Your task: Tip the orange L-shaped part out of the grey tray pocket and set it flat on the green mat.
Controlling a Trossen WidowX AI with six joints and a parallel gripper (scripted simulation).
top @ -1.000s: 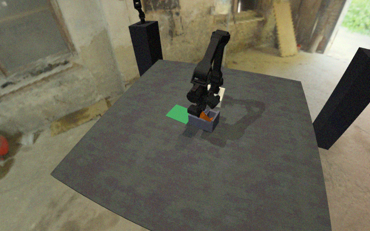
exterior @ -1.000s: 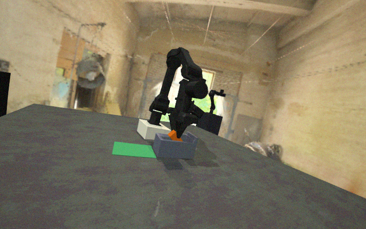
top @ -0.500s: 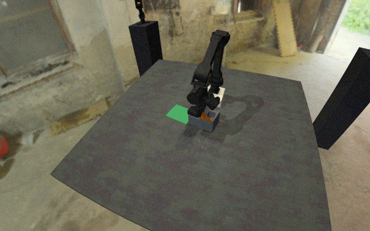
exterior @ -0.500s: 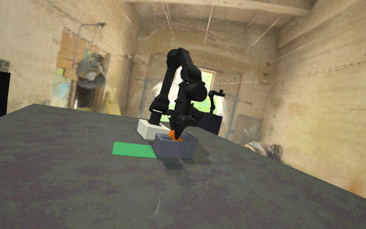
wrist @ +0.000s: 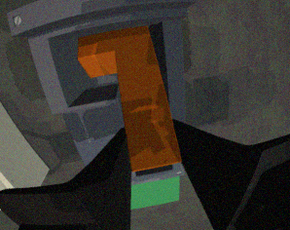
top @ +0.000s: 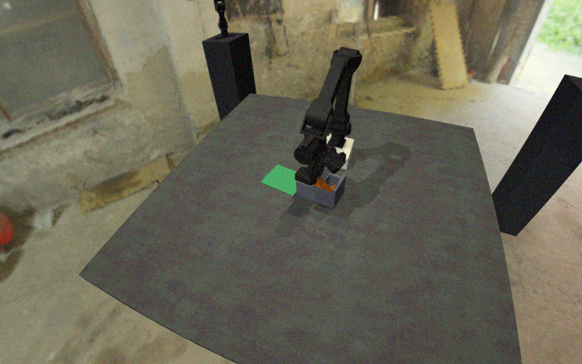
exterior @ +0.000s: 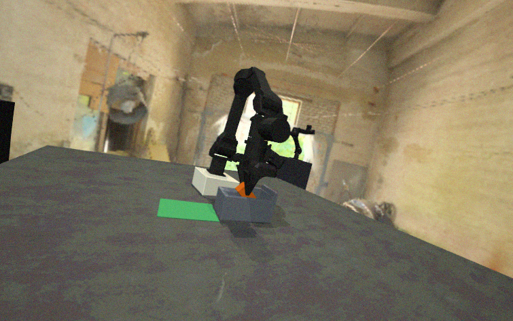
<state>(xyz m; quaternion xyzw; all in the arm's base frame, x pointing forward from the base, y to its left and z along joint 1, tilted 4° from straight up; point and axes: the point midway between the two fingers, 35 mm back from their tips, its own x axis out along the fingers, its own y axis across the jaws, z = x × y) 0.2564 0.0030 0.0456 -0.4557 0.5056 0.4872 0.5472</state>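
Right now the green mat is 14 cm to the right of my gripper tip, 8 cm below it and 3 cm behind it. Also, from my gripper tip: orange L-shaped part 4 cm to the left, 3 cm below, 1 cm behind.
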